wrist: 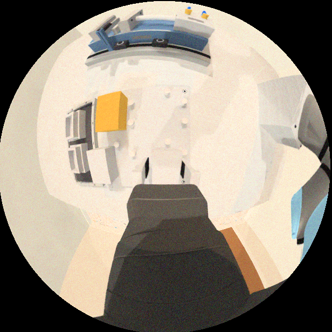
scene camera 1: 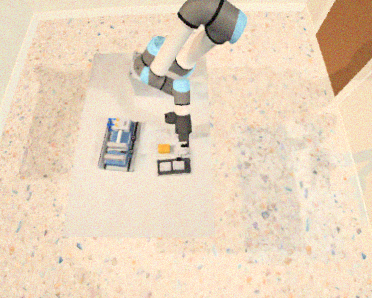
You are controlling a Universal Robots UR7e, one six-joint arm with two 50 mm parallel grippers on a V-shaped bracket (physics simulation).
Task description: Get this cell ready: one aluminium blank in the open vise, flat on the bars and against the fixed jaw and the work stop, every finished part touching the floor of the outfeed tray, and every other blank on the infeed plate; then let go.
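Observation:
The blue vise (scene camera 1: 119,141) (wrist: 145,37) has its jaws apart, and I see no blank between them. Two pocketed grey parts (wrist: 75,125) (wrist: 78,159) lie in the dark outfeed tray (scene camera 1: 174,173) (wrist: 89,106). A pale aluminium blank (wrist: 100,165) stands on the infeed plate (wrist: 150,112) by the tray. Another pale blank (wrist: 166,159) is between the fingers of my gripper (scene camera 1: 182,152) (wrist: 165,170). The gripper is open around this blank, low over the plate. The fingertips' lower ends and the blank's near end are hidden in the wrist view.
An orange block (scene camera 1: 164,148) (wrist: 110,112) stands on the infeed plate beside the tray. Short white pegs (wrist: 184,122) rise from the plate. Small blue and yellow fittings (scene camera 1: 113,122) (wrist: 204,15) are at the vise's end. The robot base (wrist: 280,112) is at the right in the wrist view.

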